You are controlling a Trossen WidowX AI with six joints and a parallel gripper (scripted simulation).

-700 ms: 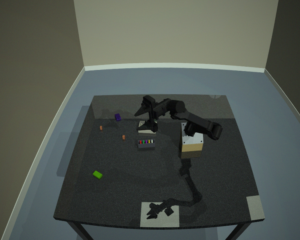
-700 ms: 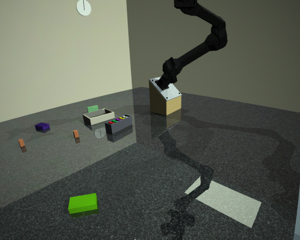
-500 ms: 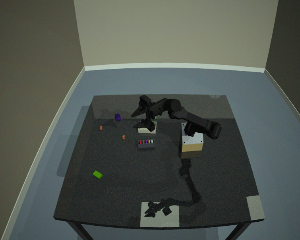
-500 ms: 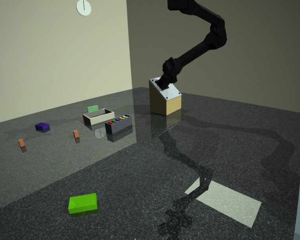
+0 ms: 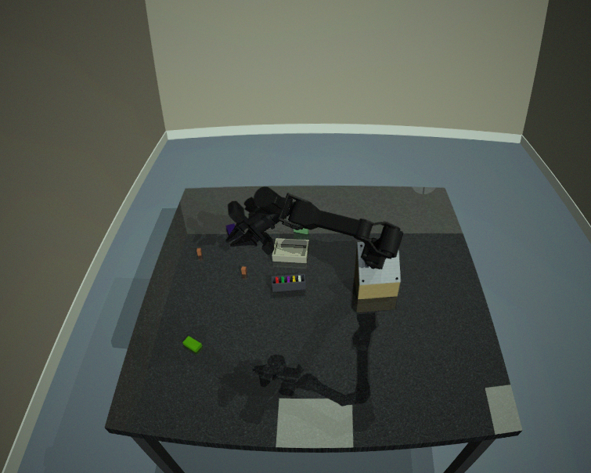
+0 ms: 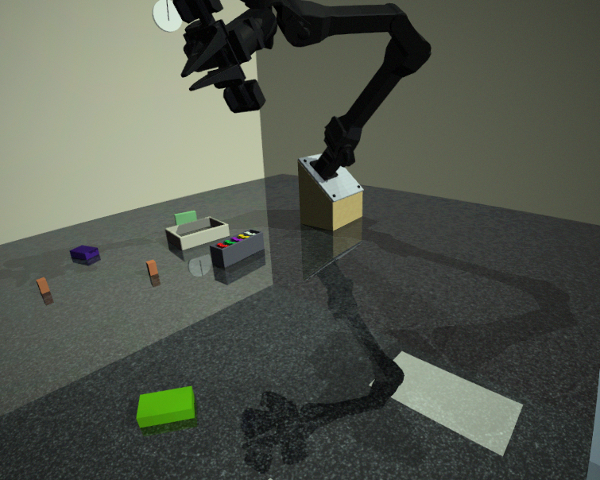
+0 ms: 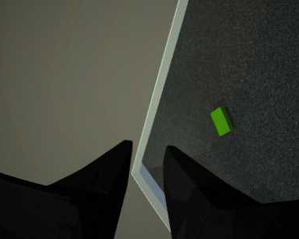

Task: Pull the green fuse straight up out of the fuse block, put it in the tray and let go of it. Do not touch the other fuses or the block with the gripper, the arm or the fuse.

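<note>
Now: the green fuse 32 cm below my gripper tip, 15 cm behind it and 13 cm to the right of it. The rest, counted from my gripper tip: pale green block (44 cm to the right, 32 cm below, 24 cm behind); tray (34 cm below, 31 cm to the right, 19 cm behind).
</note>
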